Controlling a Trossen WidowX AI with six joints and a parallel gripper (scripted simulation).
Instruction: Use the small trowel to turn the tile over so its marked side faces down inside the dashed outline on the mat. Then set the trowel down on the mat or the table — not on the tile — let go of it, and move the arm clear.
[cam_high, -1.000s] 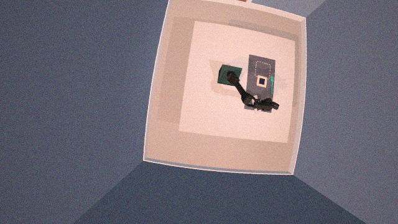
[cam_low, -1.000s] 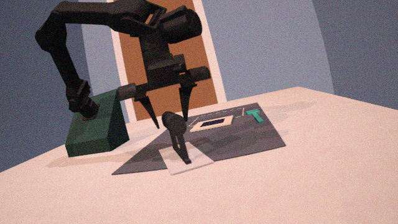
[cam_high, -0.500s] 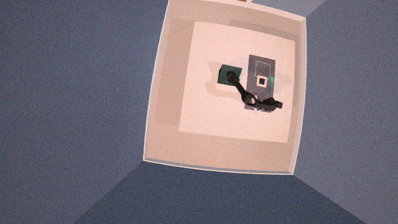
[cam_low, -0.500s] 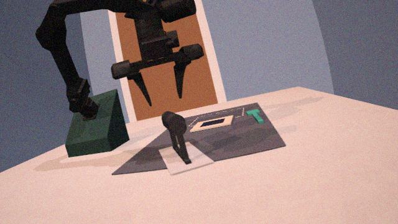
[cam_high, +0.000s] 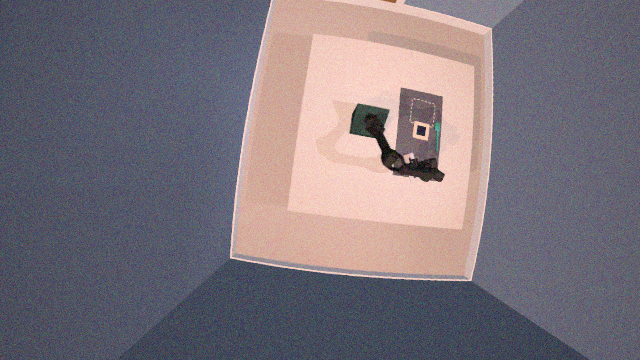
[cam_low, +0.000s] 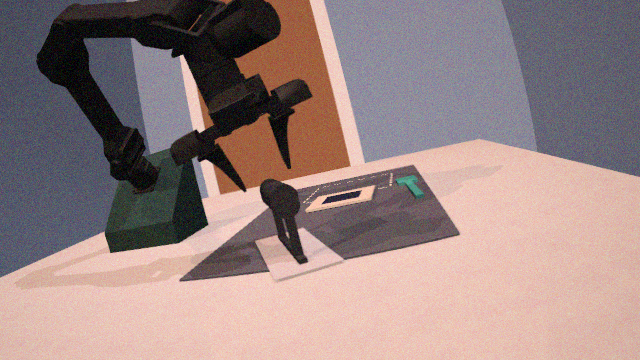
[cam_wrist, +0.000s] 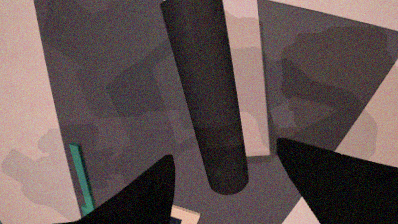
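My gripper tip is now 50 mm above the trowel. From my gripper tip the other things lie so: cream tile (260 mm to the left, 90 mm below, 30 mm ahead); then teal t-shaped piece (270 mm to the left, 160 mm ahead, 90 mm below); then grey mat (240 mm to the left, 110 mm below, 30 mm ahead).
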